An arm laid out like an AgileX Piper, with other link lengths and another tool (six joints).
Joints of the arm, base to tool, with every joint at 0 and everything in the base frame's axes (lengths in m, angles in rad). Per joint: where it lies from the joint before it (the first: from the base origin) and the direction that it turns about. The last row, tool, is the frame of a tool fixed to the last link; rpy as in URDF.
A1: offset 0 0 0.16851 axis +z
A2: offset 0 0 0 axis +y
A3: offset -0.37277 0 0.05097 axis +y
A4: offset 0.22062 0 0.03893 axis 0.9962 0 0.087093
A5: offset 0 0 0 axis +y
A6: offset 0.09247 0 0.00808 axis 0.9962 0 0.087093
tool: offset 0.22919 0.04 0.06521 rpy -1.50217 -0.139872 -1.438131
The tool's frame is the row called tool.
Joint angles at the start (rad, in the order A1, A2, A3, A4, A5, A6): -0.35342, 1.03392, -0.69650, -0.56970, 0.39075, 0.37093
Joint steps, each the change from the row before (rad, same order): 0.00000, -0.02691, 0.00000, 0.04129, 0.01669, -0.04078; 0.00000, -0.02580, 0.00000, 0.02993, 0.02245, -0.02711; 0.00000, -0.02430, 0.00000, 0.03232, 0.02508, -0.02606; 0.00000, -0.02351, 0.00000, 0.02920, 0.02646, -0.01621; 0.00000, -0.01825, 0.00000, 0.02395, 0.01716, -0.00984; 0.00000, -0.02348, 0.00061, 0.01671, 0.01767, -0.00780; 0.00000, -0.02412, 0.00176, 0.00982, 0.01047, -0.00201; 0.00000, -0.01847, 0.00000, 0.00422, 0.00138, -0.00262; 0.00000, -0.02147, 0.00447, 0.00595, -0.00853, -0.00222; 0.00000, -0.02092, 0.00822, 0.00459, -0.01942, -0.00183; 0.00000, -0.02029, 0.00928, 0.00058, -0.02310, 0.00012; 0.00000, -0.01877, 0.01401, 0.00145, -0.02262, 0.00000
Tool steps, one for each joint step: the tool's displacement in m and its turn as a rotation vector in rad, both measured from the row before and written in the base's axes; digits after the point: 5 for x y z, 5 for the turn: -0.00653, 0.00436, 0.00309, 0.00292, -0.00577, 0.00380; -0.00751, 0.00274, 0.00175, 0.00417, -0.00242, -0.00247; -0.00757, 0.00306, 0.00023, 0.00885, 0.00003, -0.00333; -0.00761, 0.00272, -0.00021, 0.01410, -0.00148, -0.00727; -0.00514, 0.00270, 0.00066, 0.01356, -0.00576, -0.00497; -0.00633, 0.00238, 0.00199, 0.00705, -0.00807, -0.00463; -0.00554, 0.00205, 0.00373, 0.00301, -0.01422, -0.00384; -0.00309, 0.00162, 0.00530, -0.00390, -0.01636, 0.00055; -0.00252, 0.00283, 0.00660, -0.00448, -0.02448, 0.00394; -0.00135, 0.00350, 0.00754, -0.00740, -0.02973, 0.00779; -0.00120, 0.00331, 0.00799, -0.01037, -0.03087, 0.00831; -0.00160, 0.00351, 0.00483, -0.00740, -0.02482, 0.00815
